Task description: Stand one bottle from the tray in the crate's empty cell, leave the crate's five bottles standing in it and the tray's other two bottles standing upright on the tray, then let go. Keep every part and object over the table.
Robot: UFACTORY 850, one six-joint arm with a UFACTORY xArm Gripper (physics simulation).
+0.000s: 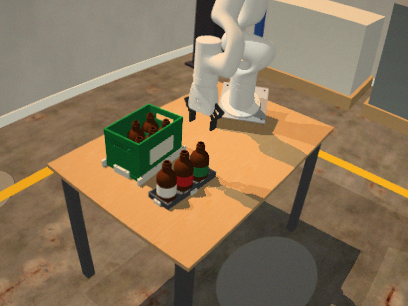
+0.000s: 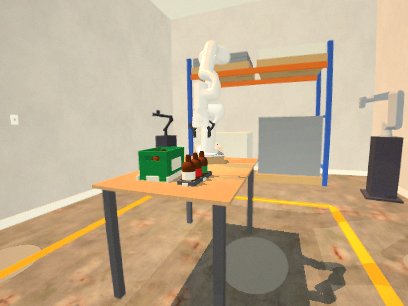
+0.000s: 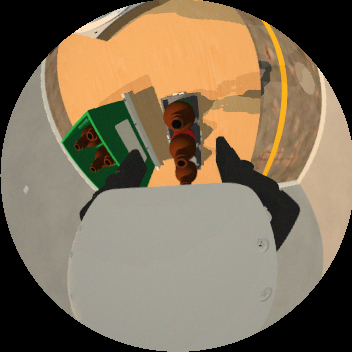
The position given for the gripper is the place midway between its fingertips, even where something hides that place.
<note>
In view: the gripper (image 1: 202,125), a red-label bottle (image 3: 182,147) and a green-labelled bottle (image 3: 179,115).
The gripper also shows in image 3 (image 3: 176,153).
</note>
